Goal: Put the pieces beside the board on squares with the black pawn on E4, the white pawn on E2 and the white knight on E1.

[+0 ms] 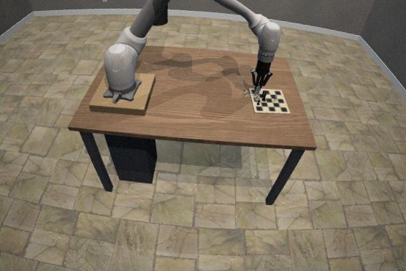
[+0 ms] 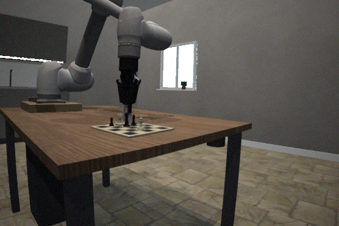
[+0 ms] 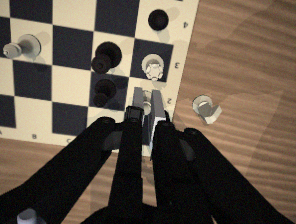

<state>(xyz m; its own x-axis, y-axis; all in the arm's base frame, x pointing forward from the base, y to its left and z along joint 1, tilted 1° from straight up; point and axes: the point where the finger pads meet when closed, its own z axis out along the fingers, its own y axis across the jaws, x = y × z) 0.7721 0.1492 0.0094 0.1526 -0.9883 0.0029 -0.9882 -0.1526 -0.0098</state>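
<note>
Right now the white pawn is 3 cm below my hand. The rest, counted from my hand: white knight (6 cm behind, 4 cm below, 1 cm to the right); black pawn (8 cm to the right, 3 cm below, 1 cm ahead); chessboard (8 cm ahead, 5 cm below, 3 cm to the right).
</note>
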